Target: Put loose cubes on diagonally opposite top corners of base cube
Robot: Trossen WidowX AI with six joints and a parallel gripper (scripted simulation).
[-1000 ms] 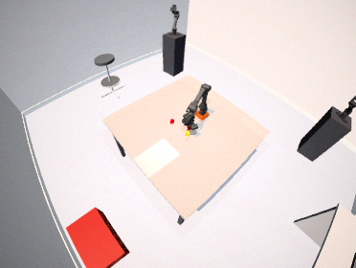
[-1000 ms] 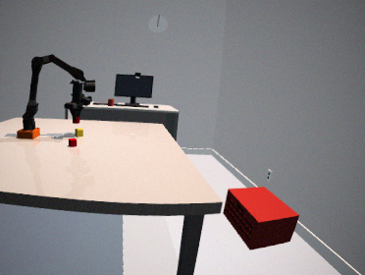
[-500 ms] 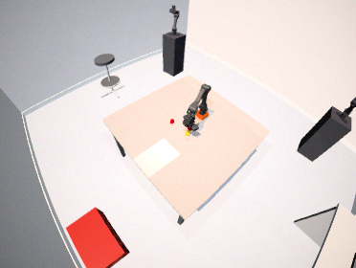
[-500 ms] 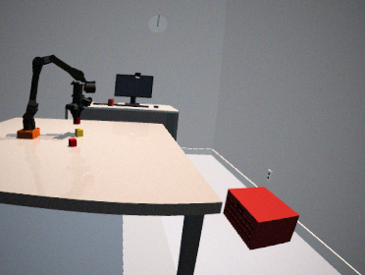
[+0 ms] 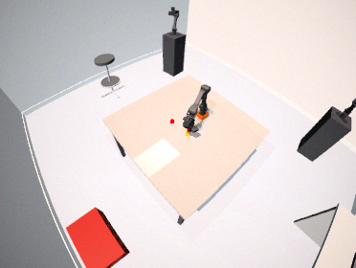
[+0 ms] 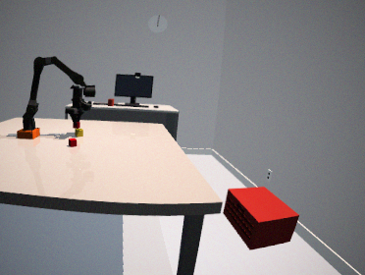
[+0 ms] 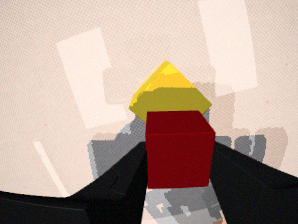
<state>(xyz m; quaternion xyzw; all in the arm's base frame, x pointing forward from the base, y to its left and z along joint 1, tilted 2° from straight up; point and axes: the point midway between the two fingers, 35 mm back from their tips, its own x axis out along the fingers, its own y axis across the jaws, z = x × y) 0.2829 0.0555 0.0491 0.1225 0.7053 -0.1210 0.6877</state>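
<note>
My gripper tip is now 20 mm short of the yellow cube, 10 mm to the left of it and 40 mm above it.
</note>
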